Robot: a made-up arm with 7 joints. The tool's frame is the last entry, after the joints. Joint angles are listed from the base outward.
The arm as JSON. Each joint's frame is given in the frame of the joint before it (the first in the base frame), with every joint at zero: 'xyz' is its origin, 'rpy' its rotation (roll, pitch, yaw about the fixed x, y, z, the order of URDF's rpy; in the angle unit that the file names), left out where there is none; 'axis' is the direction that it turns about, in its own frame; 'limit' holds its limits. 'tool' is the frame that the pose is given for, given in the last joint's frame.
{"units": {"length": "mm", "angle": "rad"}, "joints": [
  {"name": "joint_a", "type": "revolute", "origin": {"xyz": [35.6, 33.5, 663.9], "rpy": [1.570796, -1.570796, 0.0]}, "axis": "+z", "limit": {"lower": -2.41, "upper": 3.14}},
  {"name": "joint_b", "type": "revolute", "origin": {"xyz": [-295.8, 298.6, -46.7], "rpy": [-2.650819, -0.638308, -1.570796]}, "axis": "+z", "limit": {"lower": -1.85, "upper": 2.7}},
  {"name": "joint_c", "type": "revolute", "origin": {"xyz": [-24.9, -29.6, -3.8], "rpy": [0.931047, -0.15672, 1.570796]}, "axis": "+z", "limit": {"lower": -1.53, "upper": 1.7}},
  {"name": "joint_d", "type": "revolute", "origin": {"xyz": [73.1, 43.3, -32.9], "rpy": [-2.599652, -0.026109, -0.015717]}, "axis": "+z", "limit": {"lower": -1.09, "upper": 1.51}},
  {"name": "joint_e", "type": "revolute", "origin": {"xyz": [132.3, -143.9, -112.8], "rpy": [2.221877, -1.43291, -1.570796]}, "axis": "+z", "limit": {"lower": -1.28, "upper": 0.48}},
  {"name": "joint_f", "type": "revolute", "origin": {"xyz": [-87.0, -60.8, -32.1], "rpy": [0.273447, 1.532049, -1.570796]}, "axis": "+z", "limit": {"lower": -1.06, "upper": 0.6}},
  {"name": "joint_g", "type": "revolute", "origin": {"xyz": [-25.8, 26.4, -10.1], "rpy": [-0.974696, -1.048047, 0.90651]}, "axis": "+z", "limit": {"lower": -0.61, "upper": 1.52}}
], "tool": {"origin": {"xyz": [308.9, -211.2, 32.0], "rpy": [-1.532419, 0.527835, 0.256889]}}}
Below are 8 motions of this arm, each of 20 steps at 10 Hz.
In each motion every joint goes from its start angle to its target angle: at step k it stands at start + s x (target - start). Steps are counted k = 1, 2, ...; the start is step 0. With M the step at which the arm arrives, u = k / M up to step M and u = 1 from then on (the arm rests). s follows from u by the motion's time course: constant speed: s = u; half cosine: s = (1 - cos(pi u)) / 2; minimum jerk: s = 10 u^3 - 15 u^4 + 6 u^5.
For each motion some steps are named. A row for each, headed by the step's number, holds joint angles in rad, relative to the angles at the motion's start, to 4 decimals.
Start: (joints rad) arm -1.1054 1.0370 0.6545 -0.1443 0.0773 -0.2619 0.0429
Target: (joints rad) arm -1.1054 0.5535 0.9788 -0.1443 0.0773 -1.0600 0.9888
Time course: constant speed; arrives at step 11
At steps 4, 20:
4: 0.0000 -0.1758 0.1179 0.0000 0.0000 -0.2902 0.3440
20: 0.0000 -0.4835 0.3243 0.0000 0.0000 -0.7981 0.9459

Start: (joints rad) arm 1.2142 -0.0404 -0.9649 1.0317 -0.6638 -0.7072 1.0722
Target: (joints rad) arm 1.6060 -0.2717 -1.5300 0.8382 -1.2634 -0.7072 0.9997
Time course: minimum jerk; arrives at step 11
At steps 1, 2, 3, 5, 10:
1: 0.0026 -0.0015 -0.0037 -0.0013 -0.0039 0.0000 -0.0005
2: 0.0176 -0.0104 -0.0254 -0.0087 -0.0269 0.0000 -0.0033
3: 0.0505 -0.0298 -0.0729 -0.0249 -0.0773 0.0000 -0.0093
5: 0.1627 -0.0960 -0.2347 -0.0803 -0.2490 0.0000 -0.0301
10: 0.3892 -0.2298 -0.5614 -0.1922 -0.5957 0.0000 -0.0720

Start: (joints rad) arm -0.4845 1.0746 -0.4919 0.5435 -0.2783 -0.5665 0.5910
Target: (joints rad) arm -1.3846 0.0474 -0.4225 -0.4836 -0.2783 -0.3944 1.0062
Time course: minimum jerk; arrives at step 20
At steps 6, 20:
6: -0.1468 -0.1675 0.0113 -0.1675 0.0000 0.0281 0.0677
20: -0.9001 -1.0272 0.0694 -1.0271 0.0000 0.1721 0.4152

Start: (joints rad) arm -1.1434 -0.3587 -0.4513 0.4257 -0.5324 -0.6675 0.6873
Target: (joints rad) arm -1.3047 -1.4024 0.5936 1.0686 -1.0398 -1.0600 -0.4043
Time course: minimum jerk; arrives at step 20
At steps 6, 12, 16, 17, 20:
6: -0.0263 -0.1702 0.1704 0.1048 -0.0827 -0.0640 -0.1780
12: -0.1101 -0.7124 0.7132 0.4388 -0.3463 -0.2679 -0.7451
16: -0.1520 -0.9832 0.9844 0.6057 -0.4780 -0.3698 -1.0284
17: -0.1570 -1.0159 1.0171 0.6258 -0.4939 -0.3821 -1.0626
20: -0.1613 -1.0437 1.0449 0.6429 -0.5074 -0.3925 -1.0916

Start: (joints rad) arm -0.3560 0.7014 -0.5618 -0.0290 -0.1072 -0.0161 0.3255
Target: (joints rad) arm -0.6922 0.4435 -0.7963 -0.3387 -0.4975 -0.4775 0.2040
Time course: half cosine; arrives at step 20
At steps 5, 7, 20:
5: -0.0492 -0.0378 -0.0343 -0.0454 -0.0572 -0.0676 -0.0178
7: -0.0918 -0.0704 -0.0640 -0.0845 -0.1066 -0.1260 -0.0332
20: -0.3362 -0.2579 -0.2345 -0.3097 -0.3903 -0.4614 -0.1215

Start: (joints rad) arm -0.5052 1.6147 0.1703 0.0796 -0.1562 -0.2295 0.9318
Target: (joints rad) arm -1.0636 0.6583 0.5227 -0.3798 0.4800 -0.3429 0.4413
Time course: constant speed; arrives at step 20
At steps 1, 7, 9, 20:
1: -0.0279 -0.0478 0.0176 -0.0230 0.0318 -0.0057 -0.0245
7: -0.1954 -0.3347 0.1233 -0.1608 0.2227 -0.0397 -0.1717
9: -0.2513 -0.4304 0.1586 -0.2067 0.2863 -0.0510 -0.2207
20: -0.5584 -0.9564 0.3524 -0.4594 0.6362 -0.1134 -0.4905

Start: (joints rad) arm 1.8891 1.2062 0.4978 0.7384 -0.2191 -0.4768 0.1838
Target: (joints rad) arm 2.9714 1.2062 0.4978 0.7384 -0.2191 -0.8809 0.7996
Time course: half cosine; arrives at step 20
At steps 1, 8, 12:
1: 0.0067 0.0000 0.0000 0.0000 0.0000 -0.0025 0.0038
8: 0.3739 0.0000 0.0000 0.0000 0.0000 -0.1396 0.2128
12: 0.7084 0.0000 0.0000 0.0000 0.0000 -0.2645 0.4030

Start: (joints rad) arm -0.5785 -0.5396 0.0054 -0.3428 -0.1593 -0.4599 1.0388
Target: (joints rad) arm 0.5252 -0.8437 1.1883 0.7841 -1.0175 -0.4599 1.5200
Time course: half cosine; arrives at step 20
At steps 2, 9, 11, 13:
2: 0.0270 -0.0074 0.0289 0.0276 -0.0210 0.0000 0.0118
9: 0.4655 -0.1283 0.4989 0.4753 -0.3620 0.0000 0.2030
11: 0.6382 -0.1758 0.6840 0.6516 -0.4962 0.0000 0.2782
13: 0.8024 -0.2211 0.8600 0.8193 -0.6239 0.0000 0.3498

